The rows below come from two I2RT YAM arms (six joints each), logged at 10 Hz.
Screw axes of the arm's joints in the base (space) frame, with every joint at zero. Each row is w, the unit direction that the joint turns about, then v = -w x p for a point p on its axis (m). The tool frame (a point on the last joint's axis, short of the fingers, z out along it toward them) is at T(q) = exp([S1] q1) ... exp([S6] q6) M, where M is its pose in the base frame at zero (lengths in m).
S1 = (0, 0, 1, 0, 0, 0)
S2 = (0, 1, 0, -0.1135, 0, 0.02)
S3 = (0, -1, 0, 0.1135, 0, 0.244)
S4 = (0, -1, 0, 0.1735, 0, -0.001)
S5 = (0, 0, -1, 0, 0.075, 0)
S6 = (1, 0, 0, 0, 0.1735, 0)
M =
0 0 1 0.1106
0 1 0 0
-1 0 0 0.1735
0 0 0 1
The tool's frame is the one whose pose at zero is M.
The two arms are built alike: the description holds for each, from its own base.
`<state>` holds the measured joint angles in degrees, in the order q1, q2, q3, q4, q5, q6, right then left.
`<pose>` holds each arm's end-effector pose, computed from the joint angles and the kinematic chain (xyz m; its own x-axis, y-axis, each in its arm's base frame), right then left.
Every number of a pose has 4 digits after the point.
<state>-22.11 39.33 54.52 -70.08 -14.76 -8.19 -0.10 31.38 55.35 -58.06 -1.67 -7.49</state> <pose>0.0950 -0.0288 0.3142 -0.7827 0.1693 -0.5990 0.1179 0.9852 0.1244 0.0849 0.0009 0.3439 -0.5528 -0.1293 -0.8232 -0.0953 0.9912 -0.0918</pose>
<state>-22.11 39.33 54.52 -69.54 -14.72 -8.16 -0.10 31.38 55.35 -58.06 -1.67 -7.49</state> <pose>0.0958 -0.0291 0.3148 -0.7774 0.1677 -0.6062 0.1177 0.9856 0.1217 0.0849 0.0009 0.3439 -0.5528 -0.1293 -0.8232 -0.0953 0.9912 -0.0918</pose>
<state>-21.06 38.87 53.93 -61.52 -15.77 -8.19 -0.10 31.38 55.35 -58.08 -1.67 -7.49</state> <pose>0.1062 -0.0305 0.3223 -0.6940 0.1203 -0.7099 0.0730 0.9926 0.0969 0.0848 0.0009 0.3439 -0.5531 -0.1293 -0.8230 -0.0953 0.9912 -0.0917</pose>
